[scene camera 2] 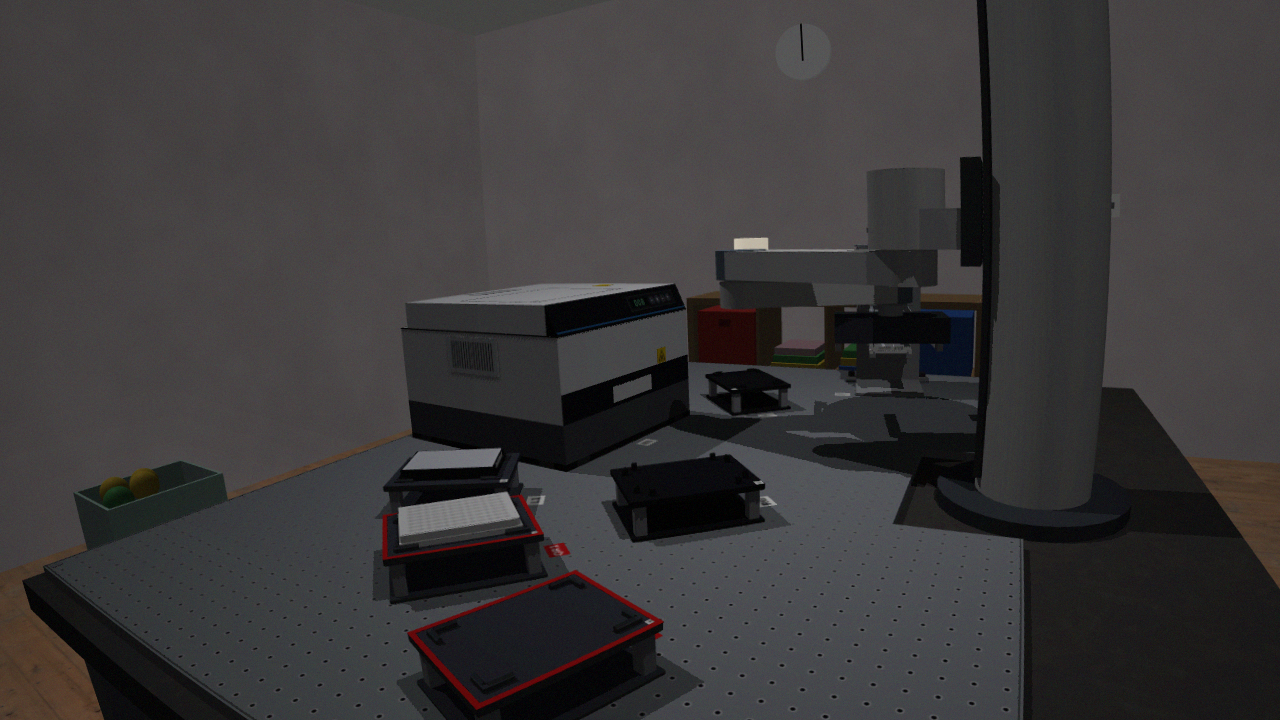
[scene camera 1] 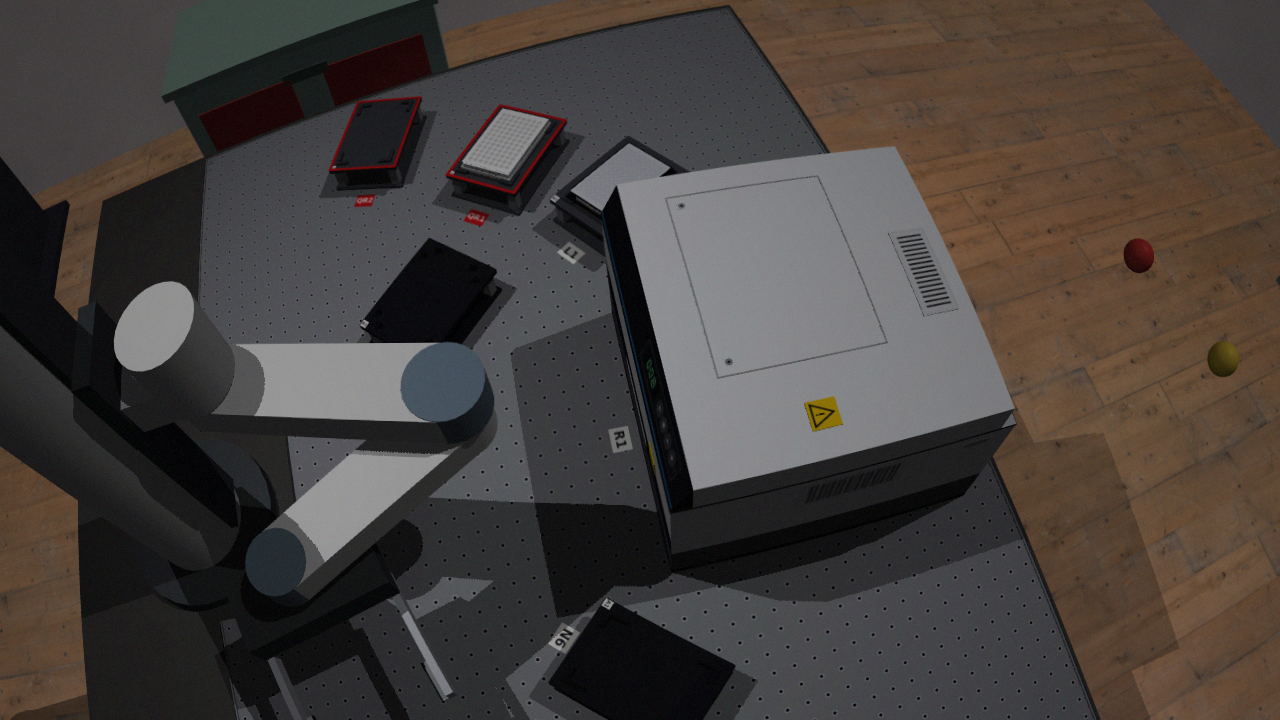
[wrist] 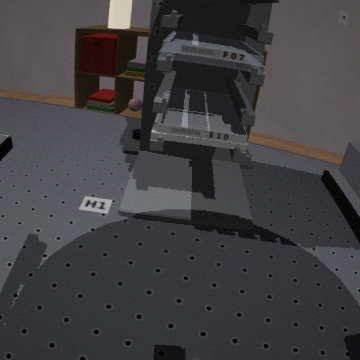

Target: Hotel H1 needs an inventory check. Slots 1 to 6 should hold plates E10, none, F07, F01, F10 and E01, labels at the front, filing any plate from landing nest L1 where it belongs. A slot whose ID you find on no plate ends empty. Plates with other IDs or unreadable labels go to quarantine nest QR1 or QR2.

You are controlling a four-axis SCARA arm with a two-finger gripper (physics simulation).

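Seen in the pictures: gripper, fingertip midpoint: (wrist: 169, 137); arm's base, link origin: (scene camera 2: 1030, 502) (scene camera 1: 204, 524).
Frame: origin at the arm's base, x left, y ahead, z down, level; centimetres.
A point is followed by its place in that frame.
Hotel H1 (wrist: 149, 117) {x -60.0, y 34.9, z -7.0 cm} (scene camera 2: 886, 386) {x -53.9, y 28.2, z -2.1 cm} stands ahead of my gripper (scene camera 1: 375, 705) {x -35.7, y 26.4, z -16.5 cm} (scene camera 2: 888, 347) {x -35.7, y 26.4, z -16.5 cm} (wrist: 169, 137) {x -35.7, y 26.4, z -16.5 cm}, which is open and empty, its fingers wide apart and low. In the wrist view plate E10 (wrist: 200, 135) {x -48.7, y 26.7, z -11.0 cm} lies in the lowest slot, label at the front. Clear plate F07 (wrist: 220, 52) {x -48.8, y 26.2, z -18.4 cm} lies in the third slot. The slot between them and the one above F07 look empty; the top slots are out of view. A pale plate (scene camera 1: 622, 174) {x 30.3, y 70.9, z -7.7 cm} (scene camera 2: 453, 462) {x 30.9, y 69.3, z -7.7 cm} sits on nest L1, label unreadable. A white plate (scene camera 1: 507, 145) {x 42.2, y 56.9, z -7.7 cm} (scene camera 2: 459, 517) {x 44.4, y 55.6, z -7.7 cm} sits on QR1. Nest QR2 (scene camera 1: 380, 134) {x 55.5, y 37.7, z -6.3 cm} (scene camera 2: 537, 635) {x 56.9, y 36.1, z -6.3 cm} is empty.
The large white device (scene camera 1: 778, 268) {x -3.3, y 78.4, z -26.3 cm} (scene camera 2: 483, 376) {x 11.3, y 80.5, z -14.6 cm} stands by tag R1. A black stand (scene camera 1: 429, 286) {x 21.9, y 41.6, z -6.3 cm} (scene camera 2: 689, 479) {x 21.1, y 39.9, z -6.3 cm} is near the arm. Another black stand (scene camera 1: 640, 662) {x -33.3, y 53.6, z -6.3 cm} (scene camera 2: 747, 382) {x -31.8, y 51.9, z -6.3 cm} is by tag N6. The arm's column (scene camera 2: 1042, 268) {x 7.4, y 0.9, z -30.9 cm} rises at the bench edge. Tag H1 (wrist: 95, 204) {x -47.3, y 36.4, z -1.3 cm} lies left of the hotel's base.
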